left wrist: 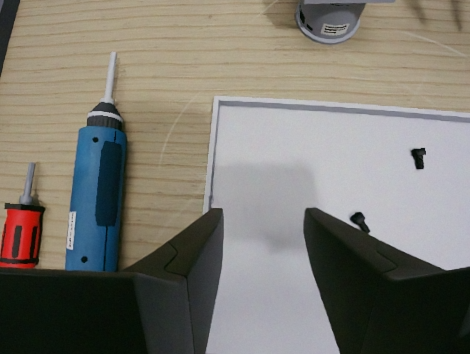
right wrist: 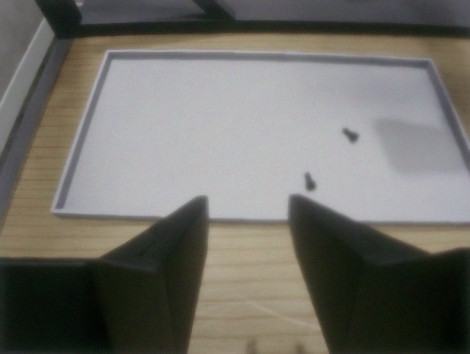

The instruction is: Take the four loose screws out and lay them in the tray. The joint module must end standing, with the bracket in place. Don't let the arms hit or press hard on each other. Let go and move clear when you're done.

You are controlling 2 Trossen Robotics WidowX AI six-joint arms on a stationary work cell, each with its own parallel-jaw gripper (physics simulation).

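Places are measured from the left arm's base along level axes (x ahead, y left, z up), in metres.
Where they show: left gripper, fingertip midpoint: (left wrist: 263, 219); right gripper, fingertip midpoint: (right wrist: 248, 206).
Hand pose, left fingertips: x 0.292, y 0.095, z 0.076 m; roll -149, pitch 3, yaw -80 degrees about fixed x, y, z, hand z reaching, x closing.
Each offset is from my left fingertips to the top centre of the thing. "spot": to the spot under its first point.
The white tray @(0.012 m ahead, 0.164 m right, 0.123 m down) (left wrist: 380, 108) (right wrist: 270, 56) lies on the table. One black screw @(0.076 m ahead, 0.127 m right, 0.124 m down) (left wrist: 419, 158) (right wrist: 310, 182) lies in it near the edge closest to the joint module. Another black screw @(0.014 m ahead, 0.083 m right, 0.124 m down) (left wrist: 360, 222) (right wrist: 351, 135) lies further in. Part of the grey joint module @(spot: 0.179 m ahead, 0.034 m right, 0.110 m down) (left wrist: 330, 22) shows standing at the top of the left wrist view; its upper part and the bracket are cut off. My left gripper (left wrist: 263, 219) is open and empty above the tray. My right gripper (right wrist: 248, 206) is open and empty, above the tray's edge in its view, with both screws lying beyond its fingertips.
A blue electric screwdriver @(0.012 m ahead, 0.138 m left, 0.098 m down) (left wrist: 97, 195) lies left of the tray in the left wrist view, with a red-handled tool @(0.031 m back, 0.206 m left, 0.109 m down) (left wrist: 21, 235) further left. A dark frame bar (right wrist: 300, 27) runs behind the tray in the right wrist view.
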